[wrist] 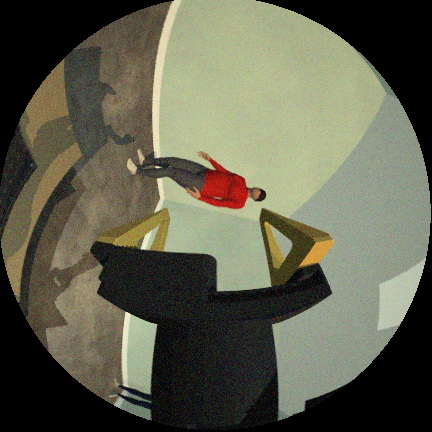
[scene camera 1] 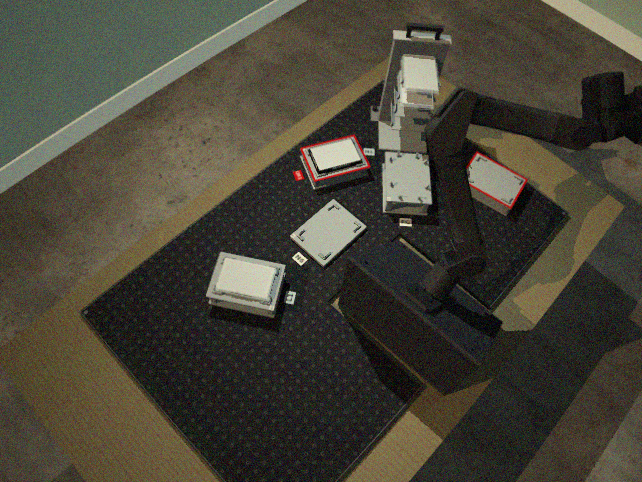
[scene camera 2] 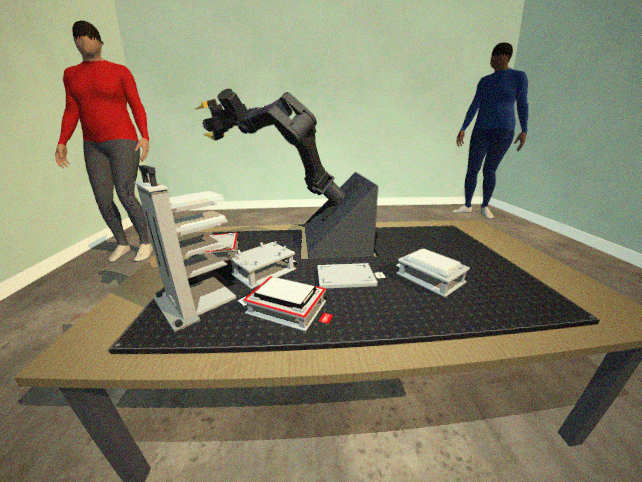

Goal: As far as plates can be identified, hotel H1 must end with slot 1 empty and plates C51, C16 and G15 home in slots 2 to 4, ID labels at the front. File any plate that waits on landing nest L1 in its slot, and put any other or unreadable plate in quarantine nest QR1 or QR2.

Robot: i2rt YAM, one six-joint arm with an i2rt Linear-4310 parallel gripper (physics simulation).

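Seen in the pictures: gripper, fingertip midpoint: (wrist: 214, 212) (scene camera 2: 199, 121); arm's base at its link origin: (scene camera 1: 429, 295) (scene camera 2: 341, 200).
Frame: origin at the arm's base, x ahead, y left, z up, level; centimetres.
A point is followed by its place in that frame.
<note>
Hotel H1 (scene camera 1: 386, 88) {z -1.7, x 47.6, y -40.9 cm} (scene camera 2: 168, 254) {z 1.6, x 49.6, y -42.6 cm} stands upright with stacked shelves. A white plate or lid (scene camera 1: 421, 72) {z 11.2, x 38.1, y -40.5 cm} (scene camera 2: 197, 200) {z 11.0, x 41.3, y -37.8 cm} shows at its top; lower slot contents and ID labels are unreadable. A white plate (scene camera 1: 245, 278) {z -9.3, x 34.0, y 23.2 cm} (scene camera 2: 433, 262) {z -9.3, x 36.3, y 21.9 cm} lies on landing nest L1 (scene camera 1: 211, 290) {z -10.7, x 37.7, y 30.7 cm} (scene camera 2: 440, 284) {z -15.2, x 38.6, y 24.0 cm}. A white-topped plate with a black lower edge (scene camera 1: 336, 154) {z -10.2, x 45.2, y -19.2 cm} (scene camera 2: 285, 291) {z -10.3, x 46.4, y -18.9 cm} lies on one red-edged quarantine nest (scene camera 1: 339, 181) {z -15.2, x 40.6, y -16.1 cm} (scene camera 2: 274, 316) {z -15.2, x 49.3, y -21.6 cm}. The other red-edged nest (scene camera 1: 496, 180) {z -11.7, x 9.5, y -46.4 cm} (scene camera 2: 225, 241) {z -11.7, x 10.2, y -43.8 cm} shows a bare top. My gripper (scene camera 2: 204, 120) {z 30.4, x -12.7, y -55.1 cm} (wrist: 214, 212) {z 30.4, x -12.7, y -55.1 cm} is open and empty, high above and beyond the hotel.
A raised nest with pegs (scene camera 1: 407, 177) {z -9.7, x 26.6, y -27.2 cm} (scene camera 2: 263, 256) {z -9.7, x 28.0, y -26.9 cm} stands in front of the hotel. A low flat nest (scene camera 1: 328, 232) {z -14.5, x 31.1, y -2.0 cm} (scene camera 2: 347, 274) {z -14.5, x 32.0, y -1.9 cm} lies between it and L1. The arm's dark base (scene camera 1: 409, 316) {z 5.7, x -0.7, y 9.2 cm} (scene camera 2: 344, 225) {z -4.5, x 16.6, y -1.0 cm} stands at the mat's edge. Two people (scene camera 2: 103, 103) (scene camera 2: 495, 103) stand beyond the table.
</note>
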